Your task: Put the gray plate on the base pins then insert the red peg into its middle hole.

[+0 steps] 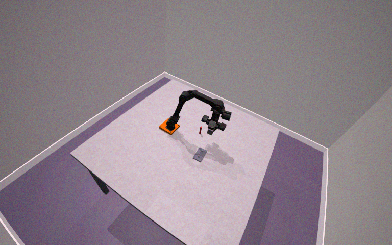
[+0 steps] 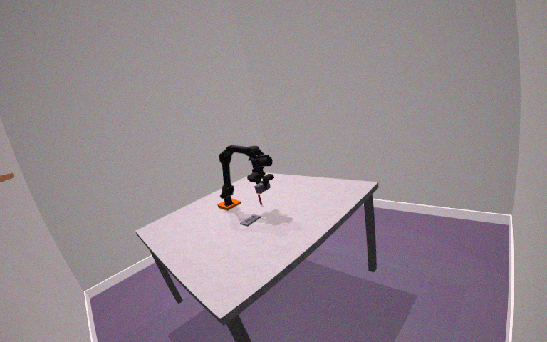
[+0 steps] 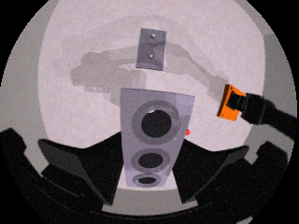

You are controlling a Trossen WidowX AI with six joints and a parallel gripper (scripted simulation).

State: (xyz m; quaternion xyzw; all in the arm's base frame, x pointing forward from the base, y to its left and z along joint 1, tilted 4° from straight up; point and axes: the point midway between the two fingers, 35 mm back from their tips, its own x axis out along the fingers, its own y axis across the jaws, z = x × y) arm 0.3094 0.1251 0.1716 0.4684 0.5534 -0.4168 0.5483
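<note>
Now: the dark flat base 30 mm ahead of my gripper tip, 160 mm to the right of it and 130 mm below it. From my gripper tip the other things lie so: red peg (100 mm behind, 10 mm to the left, 100 mm below); then gray plate (30 mm above).
</note>
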